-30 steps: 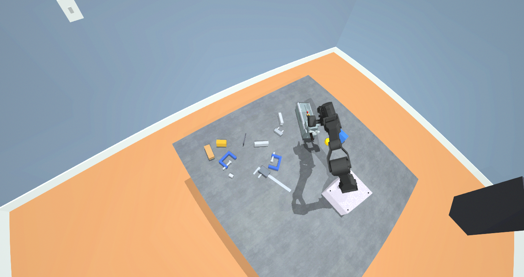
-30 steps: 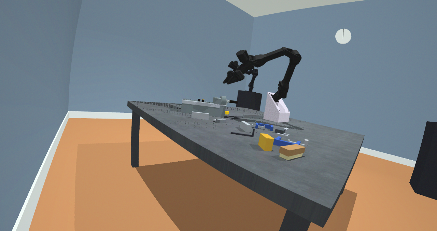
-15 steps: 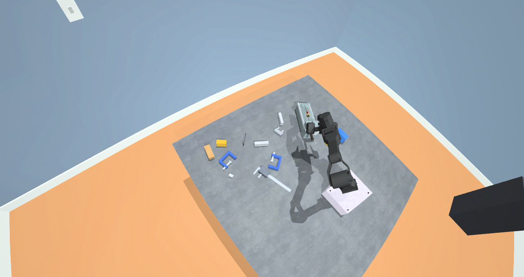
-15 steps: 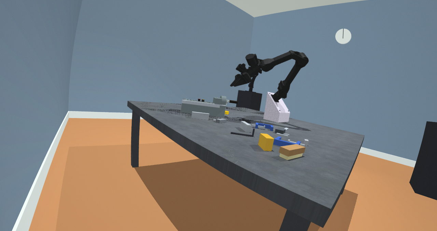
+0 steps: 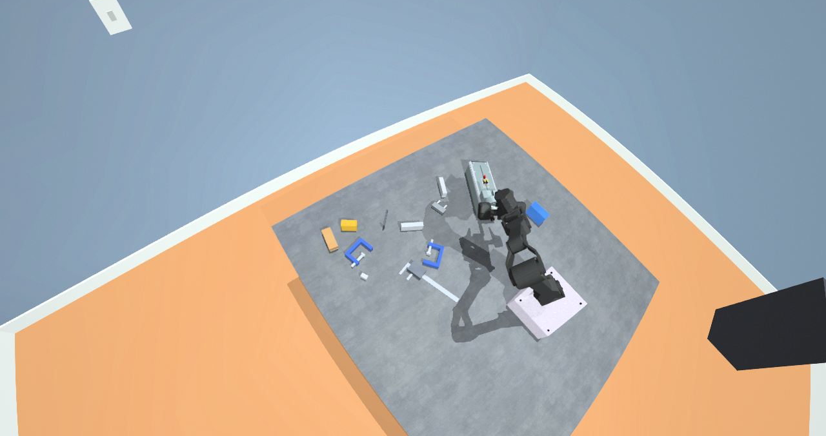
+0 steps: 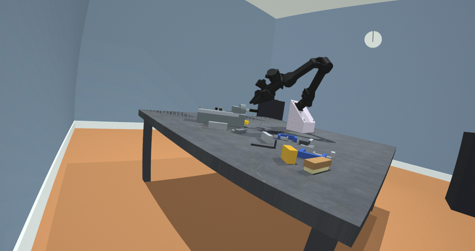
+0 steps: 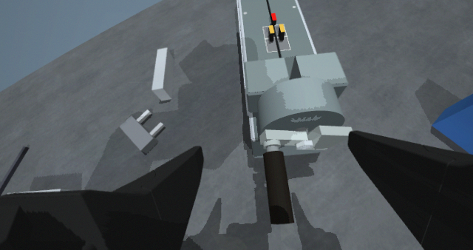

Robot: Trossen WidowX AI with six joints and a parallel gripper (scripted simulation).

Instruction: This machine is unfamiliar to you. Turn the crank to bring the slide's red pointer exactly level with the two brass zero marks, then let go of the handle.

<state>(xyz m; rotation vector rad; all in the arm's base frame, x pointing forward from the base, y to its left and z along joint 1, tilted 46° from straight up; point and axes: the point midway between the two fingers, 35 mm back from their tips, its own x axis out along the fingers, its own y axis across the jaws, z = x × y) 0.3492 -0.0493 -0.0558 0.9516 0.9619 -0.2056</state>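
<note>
Right now the dark handle is 4 cm below my gripper tip, 2 cm behind it and 1 cm to the left of it. From my gripper tip the other things lie so: red pointer: 14 cm ahead, 13 cm to the right, 5 cm below; then yellow round piece: 14 cm to the right, 13 cm below, 10 cm behind; then pronged grey block: 16 cm ahead, 13 cm below, 10 cm to the left.
</note>
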